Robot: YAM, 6 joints.
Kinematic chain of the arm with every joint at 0, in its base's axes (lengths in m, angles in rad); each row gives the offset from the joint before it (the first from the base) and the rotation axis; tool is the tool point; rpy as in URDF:
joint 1: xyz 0 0 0.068 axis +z
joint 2: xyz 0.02 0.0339 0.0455 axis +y
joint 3: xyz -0.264 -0.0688 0 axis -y
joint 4: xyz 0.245 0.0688 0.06 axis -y
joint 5: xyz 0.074 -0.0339 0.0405 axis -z
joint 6: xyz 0.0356 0 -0.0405 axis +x
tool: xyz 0 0 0 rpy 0 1.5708 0
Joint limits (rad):
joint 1: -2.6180..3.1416
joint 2: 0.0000..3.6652
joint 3: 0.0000..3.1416
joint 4: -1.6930..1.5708
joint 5: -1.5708..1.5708
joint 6: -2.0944..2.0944
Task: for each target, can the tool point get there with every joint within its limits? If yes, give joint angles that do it. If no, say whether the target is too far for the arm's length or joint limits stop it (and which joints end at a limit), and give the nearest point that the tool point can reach.
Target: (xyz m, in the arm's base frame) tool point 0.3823 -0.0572 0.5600
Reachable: yes | joints -0.2212 1.8755 2.1697 0.4685 -0.9107 1.4607
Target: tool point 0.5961 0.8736 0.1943
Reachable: no: too far | nearest point 0.3630 0.5319 0.1621 | short by 0.415 m
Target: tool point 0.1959 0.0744 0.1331
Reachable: yes | joints 0.4586 1.2647 0.3588 0.0752 0.5981 -1.0667
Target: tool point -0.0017 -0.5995 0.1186
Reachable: yes | joints -1.5161 2.8385 2.3457 0.3640 1.3167 1.7713
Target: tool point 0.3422 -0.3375 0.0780
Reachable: yes | joints -0.7990 2.4042 1.2707 0.9803 -0.2807 -0.8741
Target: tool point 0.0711 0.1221 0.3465
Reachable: yes | joints 1.2632 0.7532 0.9195 -0.7068 1.0440 -0.4814
